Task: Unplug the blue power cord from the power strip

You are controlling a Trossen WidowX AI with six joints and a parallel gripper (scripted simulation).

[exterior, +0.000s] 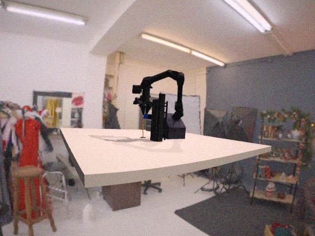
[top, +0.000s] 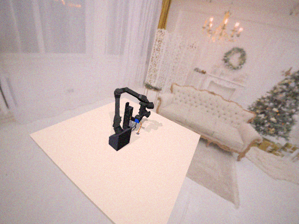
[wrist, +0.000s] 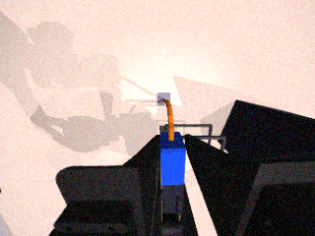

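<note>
Right now the blue plug is 1 cm behind my gripper tip and 5 cm to the left of it. The rest, counted from my gripper tip: black stand: 2 cm behind, 17 cm to the left, 1 cm below.
</note>
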